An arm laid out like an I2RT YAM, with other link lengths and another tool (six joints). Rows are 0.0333 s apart.
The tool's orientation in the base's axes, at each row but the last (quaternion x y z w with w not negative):
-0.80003 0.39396 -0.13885 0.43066
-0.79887 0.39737 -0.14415 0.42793
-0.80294 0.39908 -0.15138 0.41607
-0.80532 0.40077 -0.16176 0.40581
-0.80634 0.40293 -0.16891 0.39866
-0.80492 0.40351 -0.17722 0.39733
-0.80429 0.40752 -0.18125 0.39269
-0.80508 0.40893 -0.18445 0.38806
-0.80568 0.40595 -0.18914 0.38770
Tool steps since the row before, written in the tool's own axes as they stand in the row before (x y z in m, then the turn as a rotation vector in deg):
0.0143 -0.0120 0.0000 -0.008 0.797 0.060
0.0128 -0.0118 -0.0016 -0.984 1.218 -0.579
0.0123 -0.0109 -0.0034 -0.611 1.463 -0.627
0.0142 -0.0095 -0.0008 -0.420 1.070 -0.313
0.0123 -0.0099 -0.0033 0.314 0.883 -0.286
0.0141 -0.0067 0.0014 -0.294 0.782 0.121
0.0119 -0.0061 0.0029 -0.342 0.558 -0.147
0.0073 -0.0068 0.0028 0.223 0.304 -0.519
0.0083 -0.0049 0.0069 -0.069 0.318 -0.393
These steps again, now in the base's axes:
0.0154 -0.0069 0.0079 -0.379 -0.213 -0.671
0.0133 -0.0069 0.0090 -1.586 0.029 -0.521
0.0115 -0.0076 0.0096 -1.502 -0.365 -0.719
0.0133 -0.0081 0.0070 -0.997 -0.212 -0.617
0.0107 -0.0078 0.0092 -0.431 -0.707 -0.524
0.0129 -0.0080 0.0039 -0.504 0.012 -0.677
0.0121 -0.0059 0.0026 -0.582 0.001 -0.333
0.0096 -0.0020 0.0034 -0.342 -0.536 0.087
0.0117 -0.0016 -0.0006 -0.446 -0.248 0.000

